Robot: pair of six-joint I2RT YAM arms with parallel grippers.
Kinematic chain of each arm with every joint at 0, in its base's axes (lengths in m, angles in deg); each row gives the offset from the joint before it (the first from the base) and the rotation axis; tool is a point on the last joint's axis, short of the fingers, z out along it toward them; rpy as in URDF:
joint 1: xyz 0 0 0.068 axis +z
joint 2: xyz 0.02 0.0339 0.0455 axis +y
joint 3: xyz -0.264 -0.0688 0 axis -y
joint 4: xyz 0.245 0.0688 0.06 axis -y
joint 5: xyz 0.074 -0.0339 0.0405 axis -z
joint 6: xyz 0.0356 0 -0.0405 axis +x
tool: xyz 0 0 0 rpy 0 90 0
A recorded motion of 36 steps. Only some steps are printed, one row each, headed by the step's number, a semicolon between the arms.
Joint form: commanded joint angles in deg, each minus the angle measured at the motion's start. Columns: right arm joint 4, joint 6, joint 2, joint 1, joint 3, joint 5; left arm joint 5, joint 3, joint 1, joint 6, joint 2, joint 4.
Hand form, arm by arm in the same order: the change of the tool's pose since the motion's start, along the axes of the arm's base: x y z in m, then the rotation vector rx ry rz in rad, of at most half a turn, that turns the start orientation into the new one. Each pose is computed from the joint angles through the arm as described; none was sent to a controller.
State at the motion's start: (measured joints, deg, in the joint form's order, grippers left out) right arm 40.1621 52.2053 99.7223 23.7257 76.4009 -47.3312; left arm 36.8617 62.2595 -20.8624 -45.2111 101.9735 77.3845
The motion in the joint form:
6: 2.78 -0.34 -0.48 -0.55 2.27 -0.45; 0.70 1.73 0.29 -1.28 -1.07 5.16
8: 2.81 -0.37 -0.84 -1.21 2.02 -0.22; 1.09 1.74 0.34 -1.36 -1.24 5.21
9: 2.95 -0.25 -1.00 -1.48 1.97 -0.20; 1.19 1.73 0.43 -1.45 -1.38 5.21
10: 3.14 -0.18 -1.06 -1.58 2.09 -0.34; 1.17 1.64 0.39 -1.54 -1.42 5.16
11: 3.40 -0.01 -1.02 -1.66 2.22 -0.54; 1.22 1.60 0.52 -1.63 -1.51 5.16
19: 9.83 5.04 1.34 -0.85 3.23 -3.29; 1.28 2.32 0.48 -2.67 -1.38 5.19
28: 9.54 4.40 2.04 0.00 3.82 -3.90; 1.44 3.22 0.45 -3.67 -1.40 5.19
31: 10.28 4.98 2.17 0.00 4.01 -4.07; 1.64 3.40 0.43 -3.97 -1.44 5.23
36: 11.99 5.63 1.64 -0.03 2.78 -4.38; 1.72 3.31 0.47 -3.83 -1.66 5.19
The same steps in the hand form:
6: -0.0018 -0.0048 0.0212 0.0343 -0.0951 -0.0035; -0.0081 0.0047 0.0226 -0.0492 -0.1155 -0.0159
8: -0.0011 -0.0097 0.0222 0.0358 -0.0975 -0.0190; -0.0088 0.0052 0.0237 -0.0467 -0.1197 -0.0208
9: -0.0011 -0.0117 0.0232 0.0380 -0.0996 -0.0235; -0.0092 0.0059 0.0245 -0.0468 -0.1211 -0.0214
10: -0.0012 -0.0125 0.0246 0.0400 -0.1048 -0.0227; -0.0094 0.0057 0.0242 -0.0470 -0.1181 -0.0227
11: -0.0011 -0.0129 0.0254 0.0420 -0.1082 -0.0201; -0.0094 0.0066 0.0245 -0.0472 -0.1180 -0.0219
19: 0.0006 -0.0048 0.0249 0.0832 -0.1145 0.0605; -0.0088 0.0060 0.0275 -0.0563 -0.1143 -0.0330
28: 0.0006 0.0020 0.0230 0.0746 -0.1193 0.0821; -0.0088 0.0057 0.0324 -0.0656 -0.1164 -0.0450
31: 0.0005 0.0020 0.0243 0.0810 -0.1232 0.0875; -0.0091 0.0056 0.0336 -0.0666 -0.1174 -0.0508
36: -0.0029 0.0004 0.0231 0.0879 -0.1298 0.0950; -0.0099 0.0061 0.0344 -0.0653 -0.1211 -0.0498

